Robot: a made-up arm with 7 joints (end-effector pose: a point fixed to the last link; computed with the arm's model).
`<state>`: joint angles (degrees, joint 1 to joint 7).
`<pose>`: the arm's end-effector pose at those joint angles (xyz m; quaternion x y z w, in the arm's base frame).
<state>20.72 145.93 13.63 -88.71 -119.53 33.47 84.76</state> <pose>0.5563 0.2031 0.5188 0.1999 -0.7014 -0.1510 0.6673</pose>
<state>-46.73 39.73 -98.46 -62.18 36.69 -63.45 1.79</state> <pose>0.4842 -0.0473 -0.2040 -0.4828 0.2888 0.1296 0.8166</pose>
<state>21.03 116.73 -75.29 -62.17 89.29 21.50 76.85</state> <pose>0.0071 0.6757 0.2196 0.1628 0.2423 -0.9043 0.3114</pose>
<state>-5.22 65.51 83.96 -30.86 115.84 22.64 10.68</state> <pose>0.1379 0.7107 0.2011 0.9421 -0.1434 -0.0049 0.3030</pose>
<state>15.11 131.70 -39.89 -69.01 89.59 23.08 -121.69</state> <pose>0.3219 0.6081 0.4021 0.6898 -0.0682 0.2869 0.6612</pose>
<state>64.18 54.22 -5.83 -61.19 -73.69 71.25 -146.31</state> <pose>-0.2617 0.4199 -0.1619 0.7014 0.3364 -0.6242 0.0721</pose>
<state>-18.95 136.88 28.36 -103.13 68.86 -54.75 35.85</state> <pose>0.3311 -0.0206 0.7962 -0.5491 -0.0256 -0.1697 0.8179</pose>
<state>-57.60 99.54 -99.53 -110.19 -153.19 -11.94 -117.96</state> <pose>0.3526 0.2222 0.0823 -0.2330 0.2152 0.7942 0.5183</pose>
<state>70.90 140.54 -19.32 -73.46 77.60 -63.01 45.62</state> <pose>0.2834 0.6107 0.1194 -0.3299 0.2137 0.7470 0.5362</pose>
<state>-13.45 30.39 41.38 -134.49 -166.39 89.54 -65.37</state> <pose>0.3260 0.1411 0.3928 -0.4618 0.3200 -0.4562 0.6900</pose>
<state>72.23 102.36 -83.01 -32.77 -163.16 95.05 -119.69</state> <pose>-0.2787 0.6612 0.4243 0.1669 0.5995 0.7772 0.0931</pose>
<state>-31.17 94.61 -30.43 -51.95 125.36 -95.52 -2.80</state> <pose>0.4697 0.5877 0.4076 -0.8331 -0.5451 0.0468 0.0812</pose>
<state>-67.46 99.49 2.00 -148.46 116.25 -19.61 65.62</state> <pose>0.1324 -0.1263 0.5884 -0.4553 0.6932 -0.0024 0.5588</pose>
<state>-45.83 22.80 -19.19 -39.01 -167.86 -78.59 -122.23</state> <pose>0.7056 -0.0215 -0.0113 0.1924 -0.1400 -0.9694 0.0608</pose>
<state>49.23 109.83 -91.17 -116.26 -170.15 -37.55 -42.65</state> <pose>-0.3232 0.2534 0.1074 -0.2421 0.0412 -0.9218 0.2999</pose>
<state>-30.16 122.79 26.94 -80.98 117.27 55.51 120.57</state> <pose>0.2380 0.2079 0.8791 0.6561 -0.6314 -0.3370 0.2393</pose>
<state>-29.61 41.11 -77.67 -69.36 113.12 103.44 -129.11</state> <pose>0.4148 -0.0131 -0.2124 0.0932 0.6182 -0.2848 0.7267</pose>
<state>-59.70 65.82 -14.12 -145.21 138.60 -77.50 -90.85</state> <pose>0.2538 -0.1679 0.5408 -0.9424 -0.1182 0.1225 0.2878</pose>
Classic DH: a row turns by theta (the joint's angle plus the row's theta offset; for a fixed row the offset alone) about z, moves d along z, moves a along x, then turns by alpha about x. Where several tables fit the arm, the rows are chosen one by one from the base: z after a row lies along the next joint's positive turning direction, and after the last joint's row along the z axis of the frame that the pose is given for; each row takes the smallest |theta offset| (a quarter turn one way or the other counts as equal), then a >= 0, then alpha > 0; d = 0 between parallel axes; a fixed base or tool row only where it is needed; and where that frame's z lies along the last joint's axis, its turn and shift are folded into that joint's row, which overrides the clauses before.
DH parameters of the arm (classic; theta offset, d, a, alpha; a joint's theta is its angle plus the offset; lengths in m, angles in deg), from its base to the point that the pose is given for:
base (fixed): 0 0.3173 0 -70
joint 1: -90 -0.0238 0.0222 -90
joint 2: 70 0.05 0.02 90
joint 3: 90 -0.36 0.02 -90
joint 4: 0 -0.02 -0.03 90
joint 5: 0 -0.42 0.02 -90
joint 6: 0 0.01 -0.02 90
joint 7: -17.8 -0.0065 -0.0095 -41.07
tool (fixed): 163.94 -0.0047 0 0

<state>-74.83 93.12 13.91 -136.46 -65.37 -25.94 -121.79</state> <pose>0.0561 -0.0938 0.6771 -0.5249 0.5052 0.1666 0.6644</pose>
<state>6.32 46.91 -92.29 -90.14 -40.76 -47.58 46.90</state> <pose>-0.0518 -0.0847 -0.2817 -0.1781 0.7096 0.0763 0.6775</pose>
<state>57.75 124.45 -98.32 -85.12 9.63 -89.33 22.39</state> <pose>-0.3052 0.5096 0.3312 -0.0079 0.7213 0.6256 0.2971</pose>
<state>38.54 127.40 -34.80 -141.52 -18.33 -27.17 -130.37</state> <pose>0.1305 0.1622 0.0506 -0.0351 -0.4268 -0.6934 0.5794</pose>
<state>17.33 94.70 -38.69 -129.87 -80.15 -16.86 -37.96</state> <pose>0.2370 0.1111 -0.0014 0.1550 -0.3838 -0.4769 0.7754</pose>
